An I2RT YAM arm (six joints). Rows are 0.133 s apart.
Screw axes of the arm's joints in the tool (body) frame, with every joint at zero. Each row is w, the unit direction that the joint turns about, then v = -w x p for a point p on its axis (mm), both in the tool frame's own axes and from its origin. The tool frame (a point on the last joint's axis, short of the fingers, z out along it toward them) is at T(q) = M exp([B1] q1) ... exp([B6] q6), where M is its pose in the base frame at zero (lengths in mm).
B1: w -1 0 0 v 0 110.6 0
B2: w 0 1 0 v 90.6 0 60
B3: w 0 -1 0 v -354.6 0 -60
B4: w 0 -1 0 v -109.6 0 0
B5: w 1 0 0 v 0 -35.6 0
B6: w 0 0 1 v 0 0 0
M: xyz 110.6 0 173.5 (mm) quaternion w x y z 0.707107 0 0.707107 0
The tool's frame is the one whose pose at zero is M.
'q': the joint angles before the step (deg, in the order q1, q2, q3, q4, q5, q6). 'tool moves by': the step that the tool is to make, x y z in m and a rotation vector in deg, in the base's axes. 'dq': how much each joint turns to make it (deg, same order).
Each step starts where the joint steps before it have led.
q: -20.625 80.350 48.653 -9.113 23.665 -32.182
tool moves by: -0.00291 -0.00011 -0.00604 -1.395 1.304 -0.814
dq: -0.027 0.015 -1.387 1.046 1.752 -0.897
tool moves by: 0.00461 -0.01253 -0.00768 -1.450 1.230 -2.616
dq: -1.714 2.990 0.652 2.101 1.865 -0.845
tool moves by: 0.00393 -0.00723 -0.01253 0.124 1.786 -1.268
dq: -0.893 3.010 0.116 1.292 0.666 -0.199
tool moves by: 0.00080 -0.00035 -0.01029 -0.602 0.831 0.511
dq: 0.024 1.325 -1.364 2.684 0.245 -1.107
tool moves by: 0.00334 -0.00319 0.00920 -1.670 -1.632 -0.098
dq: -0.246 -0.316 1.117 1.139 0.479 -0.864
